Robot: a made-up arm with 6 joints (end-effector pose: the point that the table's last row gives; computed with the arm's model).
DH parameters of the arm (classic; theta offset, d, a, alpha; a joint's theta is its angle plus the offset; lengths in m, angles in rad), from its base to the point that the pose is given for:
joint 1: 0 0.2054 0 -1.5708
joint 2: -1.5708 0 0.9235 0
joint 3: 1.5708 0.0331 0 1.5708
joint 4: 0 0.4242 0 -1.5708
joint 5: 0 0 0 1.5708
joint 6: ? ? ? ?
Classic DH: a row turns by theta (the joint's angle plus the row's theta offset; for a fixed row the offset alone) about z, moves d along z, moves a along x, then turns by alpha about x.
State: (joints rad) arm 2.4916 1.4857 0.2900 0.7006 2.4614 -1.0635
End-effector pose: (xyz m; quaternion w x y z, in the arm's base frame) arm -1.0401 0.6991 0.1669 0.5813 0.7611 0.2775 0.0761
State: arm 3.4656 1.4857 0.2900 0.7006 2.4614 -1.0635
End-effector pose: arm -1.1628 -0.4674 0.1669 0.4781 0.5427 0.6014 0.3393
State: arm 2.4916 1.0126 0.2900 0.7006 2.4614 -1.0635
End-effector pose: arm -0.9447 0.6266 0.7412 0.4054 0.8365 0.3675 -0.0287
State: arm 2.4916 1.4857 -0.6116 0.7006 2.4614 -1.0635
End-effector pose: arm -1.0132 0.6786 0.4709 0.2263 0.8647 0.4314 -0.1223
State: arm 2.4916 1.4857 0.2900 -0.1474 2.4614 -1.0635
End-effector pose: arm -1.0083 0.7363 0.1533 0.3471 0.8383 0.1505 0.3925
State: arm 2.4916 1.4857 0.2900 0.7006 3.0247 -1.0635
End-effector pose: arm -1.0102 0.7171 0.2089 0.7058 0.5796 0.3266 0.2433
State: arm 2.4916 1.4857 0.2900 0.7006 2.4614 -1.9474
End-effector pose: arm -1.0401 0.6991 0.1669 0.5580 0.5693 0.5764 -0.1799
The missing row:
joint 6: 0 0.0982 0 0
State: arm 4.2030 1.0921 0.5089 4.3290 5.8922 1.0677
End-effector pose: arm -0.5913 -1.1977 0.6012 0.1839 0.3204 0.6947 -0.6172
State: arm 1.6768 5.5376 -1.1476 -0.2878 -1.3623 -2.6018
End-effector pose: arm 0.0478 -1.0196 0.6557 0.1122 -0.8124 -0.5636 0.0987
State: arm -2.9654 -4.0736 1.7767 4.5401 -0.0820 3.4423
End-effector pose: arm -0.3375 -0.1018 -0.6908 0.3136 -0.6461 0.6388 -0.2758
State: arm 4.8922 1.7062 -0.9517 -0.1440 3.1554 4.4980
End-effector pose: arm 0.2362 -1.1131 0.3192 0.0196 0.1153 -0.9199 -0.3742
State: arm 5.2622 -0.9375 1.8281 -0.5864 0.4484 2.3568
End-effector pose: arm -0.1609 0.2808 1.0468 0.7640 0.5974 -0.0071 0.2435
